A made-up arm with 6 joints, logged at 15 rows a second.
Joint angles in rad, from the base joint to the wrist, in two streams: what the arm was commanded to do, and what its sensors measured. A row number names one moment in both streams.
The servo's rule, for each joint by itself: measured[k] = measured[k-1] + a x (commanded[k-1-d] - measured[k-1]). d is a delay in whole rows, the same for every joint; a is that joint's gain. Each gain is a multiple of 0.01, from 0.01 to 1. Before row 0 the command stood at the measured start. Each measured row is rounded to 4 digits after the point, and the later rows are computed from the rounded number. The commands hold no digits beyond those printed.
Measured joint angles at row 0:
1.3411 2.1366 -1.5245 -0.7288 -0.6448 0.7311
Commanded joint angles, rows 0 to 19:
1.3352 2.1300 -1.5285 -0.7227 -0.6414 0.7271
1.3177 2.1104 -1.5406 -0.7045 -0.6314 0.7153
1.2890 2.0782 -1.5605 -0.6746 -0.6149 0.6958
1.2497 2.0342 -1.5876 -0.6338 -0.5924 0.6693
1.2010 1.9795 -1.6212 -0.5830 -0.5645 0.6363
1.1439 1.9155 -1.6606 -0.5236 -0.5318 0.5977
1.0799 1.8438 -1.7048 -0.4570 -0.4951 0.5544
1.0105 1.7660 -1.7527 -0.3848 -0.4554 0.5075
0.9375 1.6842 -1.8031 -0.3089 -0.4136 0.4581
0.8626 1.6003 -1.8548 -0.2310 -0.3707 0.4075
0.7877 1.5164 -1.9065 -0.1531 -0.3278 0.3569
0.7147 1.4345 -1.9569 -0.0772 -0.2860 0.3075
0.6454 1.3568 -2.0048 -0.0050 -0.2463 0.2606
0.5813 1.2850 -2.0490 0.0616 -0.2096 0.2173
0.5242 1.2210 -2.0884 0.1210 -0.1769 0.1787
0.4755 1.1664 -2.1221 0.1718 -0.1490 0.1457
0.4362 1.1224 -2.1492 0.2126 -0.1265 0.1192
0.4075 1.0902 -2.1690 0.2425 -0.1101 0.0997
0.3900 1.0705 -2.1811 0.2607 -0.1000 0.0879
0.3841 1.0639 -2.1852 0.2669 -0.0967 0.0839
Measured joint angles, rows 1 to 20:
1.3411 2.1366 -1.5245 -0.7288 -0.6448 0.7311
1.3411 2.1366 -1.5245 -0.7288 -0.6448 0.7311
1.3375 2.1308 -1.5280 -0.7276 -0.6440 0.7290
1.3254 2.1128 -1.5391 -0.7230 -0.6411 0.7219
1.3032 2.0824 -1.5579 -0.7133 -0.6351 0.7083
1.2706 2.0400 -1.5840 -0.6974 -0.6253 0.6880
1.2281 1.9868 -1.6167 -0.6745 -0.6113 0.6611
1.1767 1.9241 -1.6553 -0.6443 -0.5930 0.6281
1.1177 1.8534 -1.6989 -0.6068 -0.5705 0.5898
1.0523 1.7765 -1.7462 -0.5624 -0.5440 0.5470
0.9823 1.6953 -1.7963 -0.5117 -0.5140 0.5008
0.9093 1.6117 -1.8478 -0.4556 -0.4810 0.4523
0.8351 1.5278 -1.8995 -0.3951 -0.4458 0.4027
0.7617 1.4457 -1.9500 -0.3315 -0.4090 0.3532
0.6908 1.3675 -1.9982 -0.2662 -0.3716 0.3050
0.6240 1.2949 -2.0429 -0.2006 -0.3343 0.2594
0.5631 1.2299 -2.0829 -0.1363 -0.2981 0.2174
0.5097 1.1740 -2.1174 -0.0747 -0.2638 0.1801
0.4649 1.1286 -2.1454 -0.0172 -0.2322 0.1484
0.4299 1.0948 -2.1662 0.0347 -0.2041 0.1231
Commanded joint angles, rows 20 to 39:
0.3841 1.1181 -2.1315 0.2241 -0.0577 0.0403
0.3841 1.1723 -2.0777 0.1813 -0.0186 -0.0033
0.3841 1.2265 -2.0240 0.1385 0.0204 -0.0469
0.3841 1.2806 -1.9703 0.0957 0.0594 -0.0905
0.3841 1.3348 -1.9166 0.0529 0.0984 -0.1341
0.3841 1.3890 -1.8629 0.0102 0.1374 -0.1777
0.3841 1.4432 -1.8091 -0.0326 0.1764 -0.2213
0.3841 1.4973 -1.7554 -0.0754 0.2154 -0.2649
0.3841 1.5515 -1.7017 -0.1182 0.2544 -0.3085
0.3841 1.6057 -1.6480 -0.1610 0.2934 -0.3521
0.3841 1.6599 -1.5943 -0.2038 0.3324 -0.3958
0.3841 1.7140 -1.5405 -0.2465 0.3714 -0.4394
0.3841 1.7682 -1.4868 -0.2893 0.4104 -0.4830
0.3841 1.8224 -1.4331 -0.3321 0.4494 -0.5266
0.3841 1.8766 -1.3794 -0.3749 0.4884 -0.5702
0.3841 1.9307 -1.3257 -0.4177 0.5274 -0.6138
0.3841 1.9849 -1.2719 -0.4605 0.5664 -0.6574
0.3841 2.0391 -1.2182 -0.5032 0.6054 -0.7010
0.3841 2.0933 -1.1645 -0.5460 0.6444 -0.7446
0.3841 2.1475 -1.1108 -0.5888 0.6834 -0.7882
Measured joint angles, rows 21 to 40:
0.4056 1.0734 -2.1793 0.0799 -0.1802 0.1048
0.3925 1.0650 -2.1845 0.1173 -0.1610 0.0939
0.3874 1.1117 -2.1379 0.1387 -0.1372 0.0660
0.3854 1.1650 -2.0849 0.1472 -0.1099 0.0300
0.3846 1.2191 -2.0313 0.1455 -0.0799 -0.0100
0.3843 1.2732 -1.9776 0.1355 -0.0479 -0.0519
0.3842 1.3274 -1.9239 0.1190 -0.0143 -0.0946
0.3841 1.3816 -1.8702 0.0972 0.0206 -0.1378
0.3841 1.4358 -1.8164 0.0712 0.0564 -0.1812
0.3841 1.4899 -1.7627 0.0419 0.0930 -0.2247
0.3841 1.5441 -1.7090 0.0099 0.1301 -0.2683
0.3841 1.5983 -1.6553 -0.0243 0.1677 -0.3119
0.3841 1.6525 -1.6016 -0.0602 0.2056 -0.3555
0.3841 1.7066 -1.5478 -0.0975 0.2437 -0.3991
0.3841 1.7608 -1.4941 -0.1359 0.2820 -0.4427
0.3841 1.8150 -1.4404 -0.1751 0.3205 -0.4863
0.3841 1.8692 -1.3867 -0.2151 0.3591 -0.5299
0.3841 1.9233 -1.3330 -0.2556 0.3978 -0.5735
0.3841 1.9775 -1.2792 -0.2966 0.4366 -0.6171
0.3841 2.0317 -1.2255 -0.3379 0.4754 -0.6607

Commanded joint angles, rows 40 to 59:
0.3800 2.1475 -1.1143 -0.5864 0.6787 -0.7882
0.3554 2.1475 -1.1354 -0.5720 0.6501 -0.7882
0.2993 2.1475 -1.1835 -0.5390 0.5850 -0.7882
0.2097 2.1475 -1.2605 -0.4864 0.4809 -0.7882
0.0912 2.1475 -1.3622 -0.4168 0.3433 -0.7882
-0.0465 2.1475 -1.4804 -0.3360 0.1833 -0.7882
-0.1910 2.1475 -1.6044 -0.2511 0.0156 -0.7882
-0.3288 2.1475 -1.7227 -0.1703 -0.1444 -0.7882
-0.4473 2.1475 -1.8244 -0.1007 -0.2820 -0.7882
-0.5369 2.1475 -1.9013 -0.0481 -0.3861 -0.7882
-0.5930 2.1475 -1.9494 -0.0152 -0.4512 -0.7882
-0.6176 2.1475 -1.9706 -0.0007 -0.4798 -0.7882
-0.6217 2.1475 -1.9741 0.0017 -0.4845 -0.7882
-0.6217 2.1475 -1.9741 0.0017 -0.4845 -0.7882
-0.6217 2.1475 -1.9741 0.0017 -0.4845 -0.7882
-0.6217 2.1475 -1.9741 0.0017 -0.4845 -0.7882
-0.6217 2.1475 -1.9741 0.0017 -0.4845 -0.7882
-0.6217 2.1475 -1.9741 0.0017 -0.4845 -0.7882
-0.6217 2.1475 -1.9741 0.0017 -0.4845 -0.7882
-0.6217 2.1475 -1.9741 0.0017 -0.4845 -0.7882
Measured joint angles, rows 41 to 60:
0.3841 2.0859 -1.1718 -0.3795 0.5143 -0.7043
0.3841 2.1401 -1.1181 -0.4214 0.5532 -0.7479
0.3816 2.1466 -1.1148 -0.4544 0.5821 -0.7689
0.3656 2.1474 -1.1329 -0.4779 0.5977 -0.7789
0.3252 2.1475 -1.1774 -0.4901 0.5948 -0.7837
0.2547 2.1475 -1.2505 -0.4894 0.5686 -0.7860
0.1550 2.1475 -1.3488 -0.4749 0.5168 -0.7871
0.0321 2.1475 -1.4646 -0.4471 0.4401 -0.7877
-0.1040 2.1475 -1.5876 -0.4079 0.3425 -0.7880
-0.2411 2.1475 -1.7065 -0.3604 0.2305 -0.7881
-0.3669 2.1475 -1.8103 -0.3085 0.1126 -0.7882
-0.4706 2.1475 -1.8904 -0.2564 -0.0021 -0.7882
-0.5453 2.1475 -1.9423 -0.2082 -0.1054 -0.7882
-0.5894 2.1475 -1.9672 -0.1667 -0.1915 -0.7882
-0.6091 2.1475 -1.9733 -0.1330 -0.2589 -0.7882
-0.6168 2.1475 -1.9740 -0.1061 -0.3108 -0.7882
-0.6198 2.1475 -1.9741 -0.0845 -0.3508 -0.7882
-0.6210 2.1475 -1.9741 -0.0673 -0.3816 -0.7882
-0.6214 2.1475 -1.9741 -0.0535 -0.4053 -0.7882
-0.6216 2.1475 -1.9741 -0.0425 -0.4235 -0.7882

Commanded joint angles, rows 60 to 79:
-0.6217 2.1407 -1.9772 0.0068 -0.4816 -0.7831
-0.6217 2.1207 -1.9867 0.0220 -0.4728 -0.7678
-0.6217 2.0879 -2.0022 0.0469 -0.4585 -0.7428
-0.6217 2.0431 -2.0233 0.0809 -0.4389 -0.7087
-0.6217 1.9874 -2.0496 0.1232 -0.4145 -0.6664
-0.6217 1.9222 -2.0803 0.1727 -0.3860 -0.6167
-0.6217 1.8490 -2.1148 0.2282 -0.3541 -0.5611
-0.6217 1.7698 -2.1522 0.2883 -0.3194 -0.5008
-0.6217 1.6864 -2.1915 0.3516 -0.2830 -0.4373
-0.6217 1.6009 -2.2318 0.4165 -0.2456 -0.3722
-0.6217 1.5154 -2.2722 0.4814 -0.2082 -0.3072
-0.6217 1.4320 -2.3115 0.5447 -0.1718 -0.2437
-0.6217 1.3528 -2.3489 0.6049 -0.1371 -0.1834
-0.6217 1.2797 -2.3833 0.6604 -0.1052 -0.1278
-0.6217 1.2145 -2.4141 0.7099 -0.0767 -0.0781
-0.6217 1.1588 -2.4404 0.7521 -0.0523 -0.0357
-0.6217 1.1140 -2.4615 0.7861 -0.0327 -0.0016
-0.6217 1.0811 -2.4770 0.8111 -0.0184 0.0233
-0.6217 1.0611 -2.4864 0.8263 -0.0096 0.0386
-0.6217 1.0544 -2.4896 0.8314 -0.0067 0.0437
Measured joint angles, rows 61 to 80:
-0.6217 2.1475 -1.9741 -0.0337 -0.4375 -0.7882
-0.6217 2.1475 -1.9741 -0.0266 -0.4483 -0.7882
-0.6217 2.1415 -1.9768 -0.0199 -0.4560 -0.7855
-0.6217 2.1232 -1.9855 -0.0115 -0.4599 -0.7763
-0.6217 2.0921 -2.0002 0.0002 -0.4596 -0.7589
-0.6217 2.0490 -2.0205 0.0163 -0.4548 -0.7328
-0.6217 1.9948 -2.0461 0.0377 -0.4455 -0.6983
-0.6217 1.9309 -2.0762 0.0647 -0.4318 -0.6559
-0.6217 1.8588 -2.1102 0.0974 -0.4139 -0.6066
-0.6217 1.7805 -2.1472 0.1356 -0.3922 -0.5516
-0.6217 1.6977 -2.1862 0.1788 -0.3671 -0.4922
-0.6217 1.6125 -2.2263 0.2263 -0.3392 -0.4298
-0.6217 1.5271 -2.2667 0.2773 -0.3091 -0.3660
-0.6217 1.4434 -2.3061 0.3308 -0.2775 -0.3024
-0.6217 1.3637 -2.3438 0.3856 -0.2452 -0.2405
-0.6217 1.2898 -2.3786 0.4406 -0.2130 -0.1819
-0.6217 1.2235 -2.4098 0.4945 -0.1817 -0.1279
-0.6217 1.1666 -2.4367 0.5460 -0.1519 -0.0800
-0.6217 1.1203 -2.4585 0.5940 -0.1245 -0.0392
-0.6217 1.0858 -2.4748 0.6374 -0.1001 -0.0067

